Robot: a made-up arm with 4 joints. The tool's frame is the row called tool. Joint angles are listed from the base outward.
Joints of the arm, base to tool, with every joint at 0 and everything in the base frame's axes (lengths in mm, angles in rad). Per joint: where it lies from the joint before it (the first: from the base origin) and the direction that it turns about. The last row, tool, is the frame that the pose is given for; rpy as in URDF.
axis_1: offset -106 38 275 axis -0.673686 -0.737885 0.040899
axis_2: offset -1 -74 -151 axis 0.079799 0.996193 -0.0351
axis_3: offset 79 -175 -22 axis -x
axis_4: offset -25 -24 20 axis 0.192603 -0.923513 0.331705
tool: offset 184 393 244 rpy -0.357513 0.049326 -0.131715
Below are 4 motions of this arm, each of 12 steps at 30 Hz.
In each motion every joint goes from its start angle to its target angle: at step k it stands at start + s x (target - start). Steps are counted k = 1, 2, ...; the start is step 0. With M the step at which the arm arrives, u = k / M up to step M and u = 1 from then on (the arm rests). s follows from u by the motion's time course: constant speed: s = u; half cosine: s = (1 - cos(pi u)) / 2; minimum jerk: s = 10 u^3 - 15 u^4 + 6 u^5.
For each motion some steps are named. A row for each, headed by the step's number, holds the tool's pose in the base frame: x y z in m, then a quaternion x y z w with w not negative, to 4 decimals.
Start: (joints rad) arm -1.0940 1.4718 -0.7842 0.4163
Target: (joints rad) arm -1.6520 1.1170 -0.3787 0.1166
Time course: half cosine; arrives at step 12
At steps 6, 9, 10, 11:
6: -0.0325 0.2132 -0.1995 0.3862 0.8605 0.0224 0.3314
9: -0.0559 0.3064 -0.1142 0.4106 0.8562 0.1211 0.2894
10: -0.0602 0.3242 -0.0925 0.4152 0.8537 0.1421 0.2805
11: -0.0628 0.3349 -0.0786 0.4179 0.8518 0.1551 0.2751

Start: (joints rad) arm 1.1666 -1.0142 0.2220 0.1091
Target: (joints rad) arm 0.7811 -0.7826 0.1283 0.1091
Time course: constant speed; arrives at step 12
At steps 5, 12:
5: -0.1613 0.2353 0.2014 -0.4258 -0.7468 -0.0440 0.5090
12: -0.1641 0.2452 0.2744 -0.3903 -0.6450 -0.0565 0.6545

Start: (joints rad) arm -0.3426 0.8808 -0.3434 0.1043
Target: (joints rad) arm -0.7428 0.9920 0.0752 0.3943
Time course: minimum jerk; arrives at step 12
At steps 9, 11, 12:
9: 0.1528 0.1801 0.1256 0.1266 0.5530 0.1155 0.8154
11: 0.1379 0.1929 0.1354 0.1326 0.5519 0.1332 0.8124
12: 0.1371 0.1935 0.1360 0.1329 0.5518 0.1342 0.8123

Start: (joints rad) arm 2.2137 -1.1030 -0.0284 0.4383
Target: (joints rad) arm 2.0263 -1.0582 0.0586 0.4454
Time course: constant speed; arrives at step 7
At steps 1, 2, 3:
1: -0.0707 -0.1160 0.0366 0.4405 0.8244 -0.3164 0.1620
2: -0.0714 -0.1071 0.0342 0.4413 0.8294 -0.3074 0.1512
3: -0.0720 -0.0982 0.0321 0.4421 0.8341 -0.2985 0.1403

